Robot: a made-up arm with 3 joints. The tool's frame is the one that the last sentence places.
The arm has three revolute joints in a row. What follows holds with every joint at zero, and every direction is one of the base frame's.
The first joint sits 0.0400 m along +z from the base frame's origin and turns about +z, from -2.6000 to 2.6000 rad.
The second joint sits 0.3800 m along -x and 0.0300 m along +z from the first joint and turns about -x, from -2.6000 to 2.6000 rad.
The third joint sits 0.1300 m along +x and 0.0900 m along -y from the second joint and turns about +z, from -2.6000 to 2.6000 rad.
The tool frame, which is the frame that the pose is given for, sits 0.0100 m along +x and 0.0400 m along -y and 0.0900 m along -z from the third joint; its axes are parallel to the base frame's.
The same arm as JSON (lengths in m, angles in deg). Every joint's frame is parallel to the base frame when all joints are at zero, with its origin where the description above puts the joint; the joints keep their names.
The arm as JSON. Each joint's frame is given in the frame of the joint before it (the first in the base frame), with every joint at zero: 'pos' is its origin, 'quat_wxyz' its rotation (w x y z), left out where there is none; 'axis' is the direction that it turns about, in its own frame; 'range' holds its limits. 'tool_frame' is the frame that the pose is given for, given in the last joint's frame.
{"length_unit": "m", "angle_unit": "deg", "joints": [
  {"joint": "joint 1", "pos": [0.0, 0.0, 0.04], "axis": "+z", "range": [-148.97, 148.97]},
  {"joint": "joint 2", "pos": [-0.38, 0.0, 0.03], "axis": "-x", "range": [-148.97, 148.97]},
  {"joint": "joint 3", "pos": [0.13, -0.09, 0.0], "axis": "+z", "range": [-148.97, 148.97]}
], "tool_frame": {"pos": [0.01, -0.04, -0.09]}}

